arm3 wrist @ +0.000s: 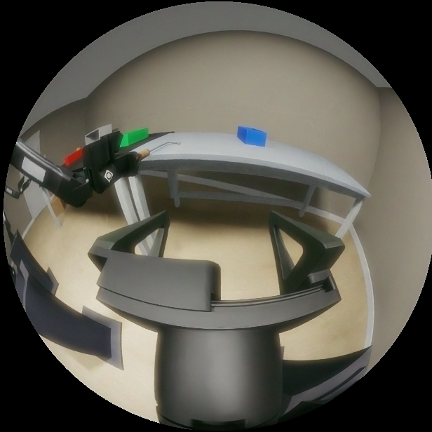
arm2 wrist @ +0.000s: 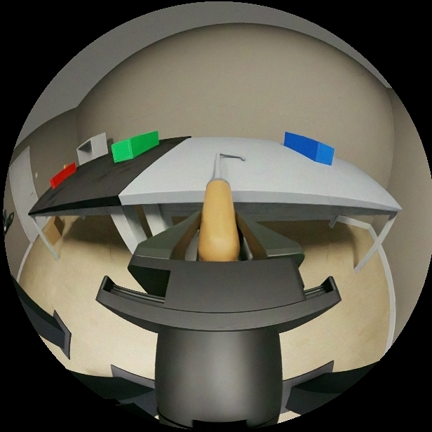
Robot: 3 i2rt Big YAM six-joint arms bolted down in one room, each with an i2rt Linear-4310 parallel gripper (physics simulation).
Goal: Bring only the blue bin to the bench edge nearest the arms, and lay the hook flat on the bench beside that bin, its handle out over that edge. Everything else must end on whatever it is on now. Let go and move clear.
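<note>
The blue bin (arm2 wrist: 309,148) (arm3 wrist: 251,135) stands on the light bench (arm2 wrist: 280,187) (arm3 wrist: 215,155), set back from its near edge. The hook (arm2 wrist: 218,220) (arm3 wrist: 159,147) has a wooden handle and a thin bent metal rod. Arm2's gripper (arm2 wrist: 218,232) (arm3 wrist: 139,157) is shut on the handle; the rod points away over the light bench. Whether the rod touches the bench is unclear. Arm3's gripper (arm3 wrist: 220,215) is open and empty, in front of the bench and apart from the bin. Arm1's gripper cannot be made out clearly.
A green bin (arm2 wrist: 135,146) (arm3 wrist: 135,137), a red bin (arm2 wrist: 63,175) (arm3 wrist: 73,157) and a grey bin (arm2 wrist: 93,148) are at the dark bench (arm2 wrist: 92,187) on the left. In the arm3 wrist view, arm2 (arm3 wrist: 75,187) reaches in from the left.
</note>
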